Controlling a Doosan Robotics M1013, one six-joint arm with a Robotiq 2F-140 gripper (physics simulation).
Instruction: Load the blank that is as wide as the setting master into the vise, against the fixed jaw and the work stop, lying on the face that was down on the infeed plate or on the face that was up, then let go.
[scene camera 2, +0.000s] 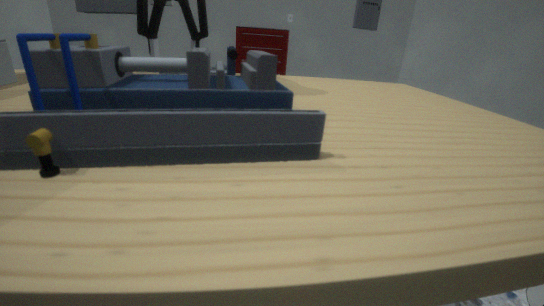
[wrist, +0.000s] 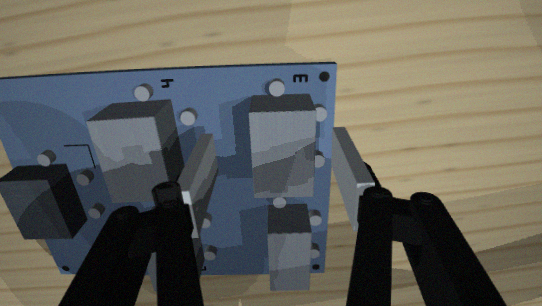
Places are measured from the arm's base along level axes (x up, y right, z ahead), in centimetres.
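Pixels of known places: gripper, fingertip midpoint: (wrist: 273, 149).
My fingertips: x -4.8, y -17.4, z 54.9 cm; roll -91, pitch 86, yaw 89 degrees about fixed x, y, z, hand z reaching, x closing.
Observation:
Ahead of a thing's pixels: the offset from my fingertips to its middle. "pt": to the spot under its first point.
The blue infeed plate @[dx -3.3, dy -5.1, dz +8.2 cm] (wrist: 230, 75) carries several grey blocks. My gripper (scene camera 2: 175, 45) (wrist: 273, 149) is open, its fingers on either side of the block @[dx -1.1, dy -0.2, dz -0.6 cm] (wrist: 283, 150) by the "3" mark, with a gap on both sides. Another large block @[dx -1.1, dy -0.7, dz +9.1 cm] (wrist: 131, 155) is by the "4" mark, left of the left finger. A smaller block @[dx -1.1, dy -9.3, dz -1.3 cm] (wrist: 289, 260) is below the first, and a dark block @[dx -1.6, dy -5.6, dz +18.2 cm] (wrist: 37, 205) is at the far left. The vise has a blue bed @[dx +0.3, dy +24.2, dz +8.8 cm] (scene camera 2: 200, 100), a movable jaw (scene camera 2: 198, 70) and a fixed jaw (scene camera 2: 265, 70). A thin grey piece @[pt dx +3.6, dy +28.0, dz +15.0 cm] (scene camera 2: 220, 76) stands between the jaws. I cannot tell which block matches the master.
A long grey rail @[dx -0.2, dy +33.4, dz +10.7 cm] (scene camera 2: 165, 130) lies in front of the vise, with a yellow-and-black fitting @[dx -0.5, dy +36.6, dz +1.7 cm] (scene camera 2: 41, 142). Two blue handles (scene camera 2: 27, 70) (scene camera 2: 70, 70) rise at the vise's left. Short round pins (wrist: 276, 88) (wrist: 188, 116) stand on the plate. A red cabinet (scene camera 2: 270, 47) is behind.

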